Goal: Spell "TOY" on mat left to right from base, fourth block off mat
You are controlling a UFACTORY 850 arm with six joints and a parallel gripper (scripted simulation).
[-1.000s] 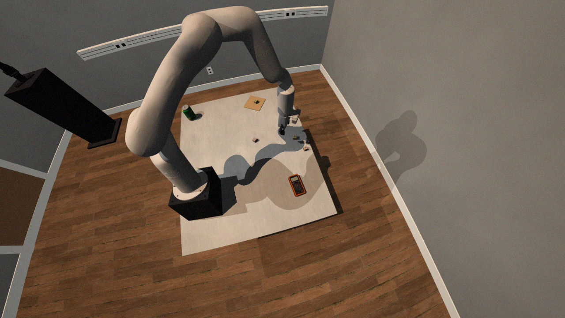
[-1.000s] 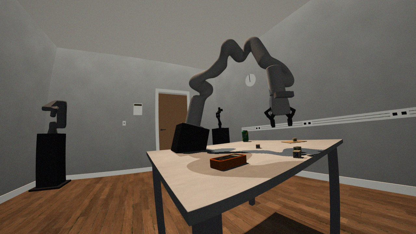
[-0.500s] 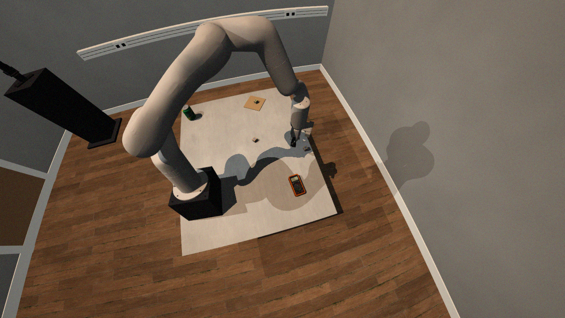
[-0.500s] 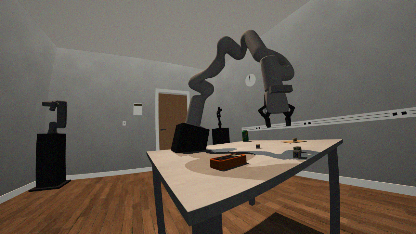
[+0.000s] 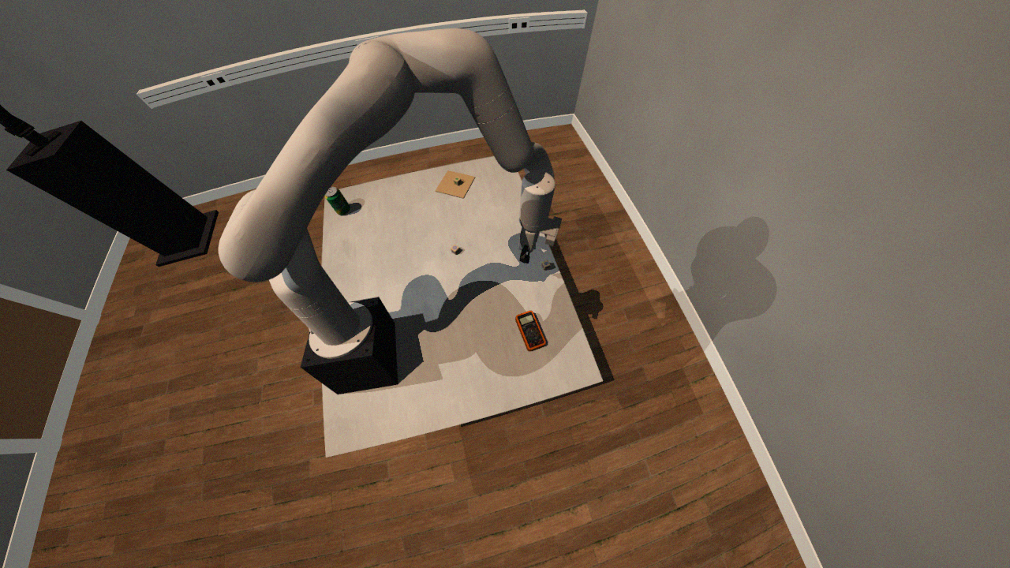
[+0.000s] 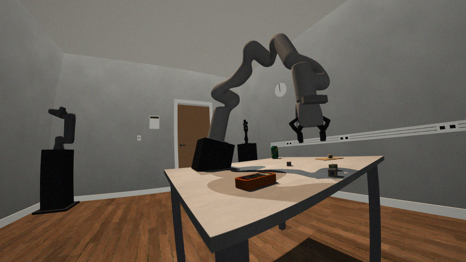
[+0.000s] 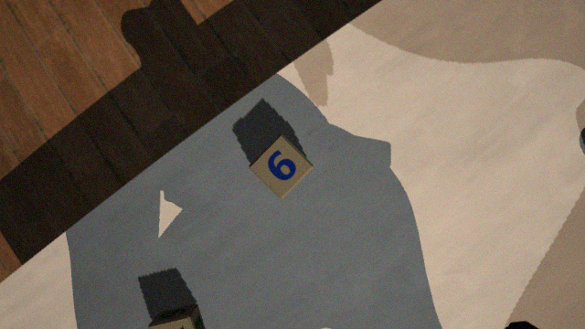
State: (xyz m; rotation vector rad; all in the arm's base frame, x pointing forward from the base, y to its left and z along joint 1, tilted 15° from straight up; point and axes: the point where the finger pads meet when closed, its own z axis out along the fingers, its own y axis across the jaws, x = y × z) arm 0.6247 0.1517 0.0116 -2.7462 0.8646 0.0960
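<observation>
Right now the block is 17 cm behind my hand, 51 cm to the left of it and 12 cm below it. Round my hand: orange multimeter (6 cm behind, 25 cm to the right, 12 cm below); green soda can (70 cm behind, 49 cm to the left, 7 cm below); tan square mat (19 cm behind, 51 cm to the left, 13 cm below).
</observation>
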